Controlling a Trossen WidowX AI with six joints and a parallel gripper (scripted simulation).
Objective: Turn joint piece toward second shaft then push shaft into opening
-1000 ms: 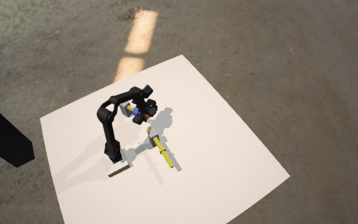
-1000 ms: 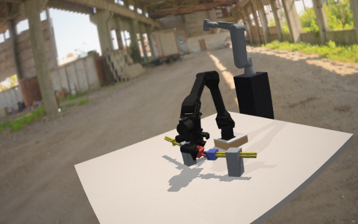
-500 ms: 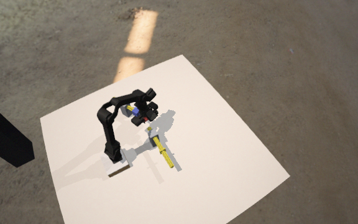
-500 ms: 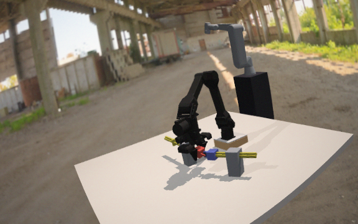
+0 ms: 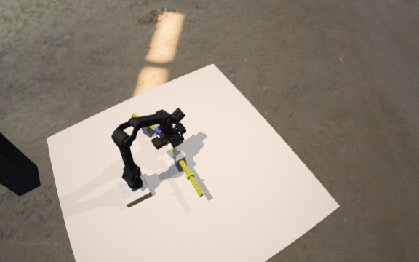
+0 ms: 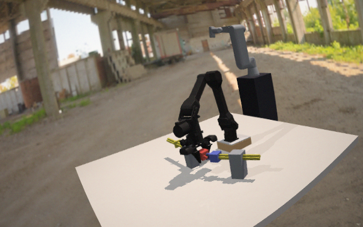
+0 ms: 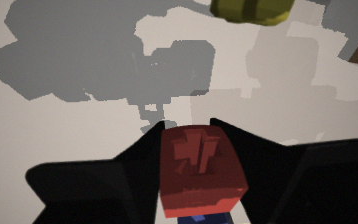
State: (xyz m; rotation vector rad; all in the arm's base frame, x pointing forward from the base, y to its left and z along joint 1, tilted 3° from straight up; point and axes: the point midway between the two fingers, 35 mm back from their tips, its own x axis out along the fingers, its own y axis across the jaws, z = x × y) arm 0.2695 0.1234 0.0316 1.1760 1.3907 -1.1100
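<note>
Right now my gripper tip is 4 cm below the red square joint piece and 1 cm to the right of it.
</note>
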